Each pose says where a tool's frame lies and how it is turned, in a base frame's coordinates. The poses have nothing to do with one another.
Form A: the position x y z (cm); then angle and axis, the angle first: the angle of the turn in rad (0 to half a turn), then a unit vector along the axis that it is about.
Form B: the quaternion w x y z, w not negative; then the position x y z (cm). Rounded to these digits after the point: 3 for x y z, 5 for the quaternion.
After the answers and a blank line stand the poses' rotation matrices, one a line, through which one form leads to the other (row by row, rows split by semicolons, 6 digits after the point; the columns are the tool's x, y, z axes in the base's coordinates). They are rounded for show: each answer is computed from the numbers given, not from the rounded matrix.
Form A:
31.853 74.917 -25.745 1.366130 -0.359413 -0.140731 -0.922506
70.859 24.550 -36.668 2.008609 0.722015 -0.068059 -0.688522
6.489 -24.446 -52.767 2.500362 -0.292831 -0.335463 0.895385
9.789 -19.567 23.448 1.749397 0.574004 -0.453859 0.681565
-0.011 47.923 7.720 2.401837 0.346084 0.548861 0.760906
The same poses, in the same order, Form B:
0.77564 -0.22685 -0.08883 -0.58226 31.853 74.917 -25.745
0.53668 0.60923 -0.05743 -0.58097 70.859 24.550 -36.668
0.31515 -0.27791 -0.31837 0.84976 6.489 -24.446 -52.767
0.64123 0.44046 -0.34827 0.52300 9.789 -19.567 23.448
0.36150 0.32268 0.51174 0.70945 -0.011 47.923 7.720

0.306164 0.943553 0.126380; -0.862952 0.219020 0.455351; 0.401968 -0.248472 0.881296
0.318358 0.553609 -0.769523; -0.693554 -0.417364 -0.587188; -0.646243 0.720642 0.251086
-0.646894 -0.358649 -0.672978; 0.712558 -0.598643 -0.365906; -0.271642 -0.716238 0.642816
0.210361 -0.977522 0.014083; 0.363925 0.064930 -0.929162; 0.907362 0.200585 0.369404
-0.530390 -0.182676 0.827838; 0.843189 -0.214873 0.492810; 0.087856 0.959406 0.267997

